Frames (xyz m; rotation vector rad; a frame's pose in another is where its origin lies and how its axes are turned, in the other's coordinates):
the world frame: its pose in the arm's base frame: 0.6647 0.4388 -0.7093 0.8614 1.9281 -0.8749
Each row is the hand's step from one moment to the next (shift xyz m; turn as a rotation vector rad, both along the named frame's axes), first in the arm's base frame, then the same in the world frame.
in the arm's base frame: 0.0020 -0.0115 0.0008 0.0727 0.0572 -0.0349
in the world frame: -0.0043 -0.0046 0.0099 0.0136 0.0979 -0.0035
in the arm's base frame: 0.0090 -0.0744 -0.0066 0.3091 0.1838 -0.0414
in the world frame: -0.0157 -0.0299 0.0672 -0.0501 0.3584 -0.0104
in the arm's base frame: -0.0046 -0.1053 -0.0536 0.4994 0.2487 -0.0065
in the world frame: 0.0239 -0.0454 0.1066 -0.1453 0.5387 -0.0022
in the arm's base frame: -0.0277 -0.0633 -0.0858 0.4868 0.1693 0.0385
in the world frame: 0.0718 -0.0342 0.0763 -0.1983 0.4757 0.0392
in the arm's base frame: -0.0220 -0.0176 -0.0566 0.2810 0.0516 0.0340
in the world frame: 0.0546 -0.0130 0.0290 -0.1357 0.2475 0.0556
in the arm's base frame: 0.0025 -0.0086 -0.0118 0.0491 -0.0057 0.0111
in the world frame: 0.0072 0.0005 0.0129 -0.0317 0.0343 0.0196
